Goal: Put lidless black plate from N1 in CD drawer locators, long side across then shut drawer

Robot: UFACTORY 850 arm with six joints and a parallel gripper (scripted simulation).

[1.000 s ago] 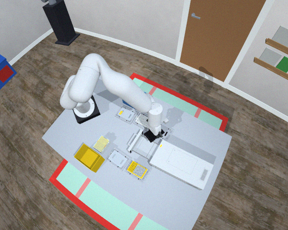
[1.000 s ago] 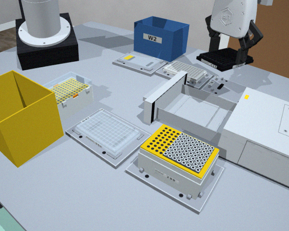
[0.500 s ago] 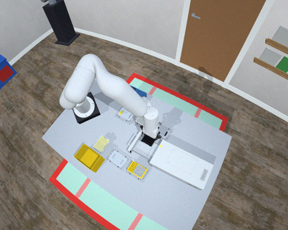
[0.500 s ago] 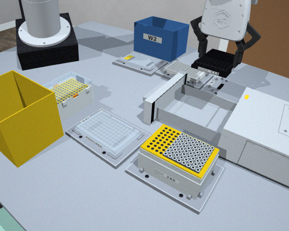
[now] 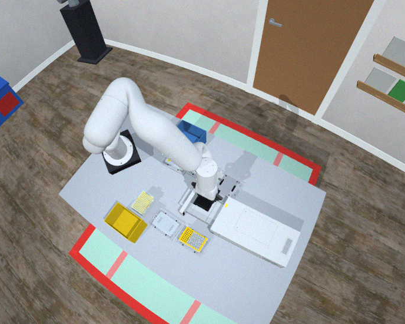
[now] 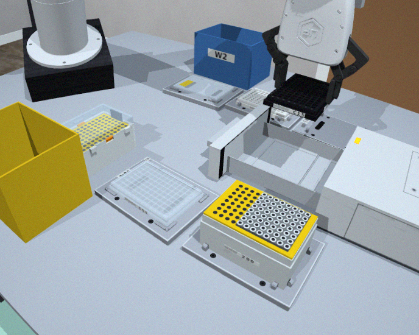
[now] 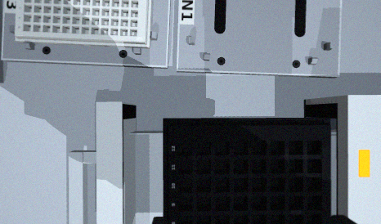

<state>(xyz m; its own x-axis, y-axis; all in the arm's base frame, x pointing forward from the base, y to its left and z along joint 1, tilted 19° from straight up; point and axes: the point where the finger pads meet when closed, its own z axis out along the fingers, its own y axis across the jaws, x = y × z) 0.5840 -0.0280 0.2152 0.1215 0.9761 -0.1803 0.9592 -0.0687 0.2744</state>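
Now: the cooler drawer 12 cm below my hand, 3 cm to the right of it and 3 cm ahead of it. Also, from my hand: slotted nest: 16 cm to the left, 15 cm below, 6 cm ahead; white cooler: 17 cm ahead, 12 cm below, 4 cm to the right; black plate: 1 cm below.
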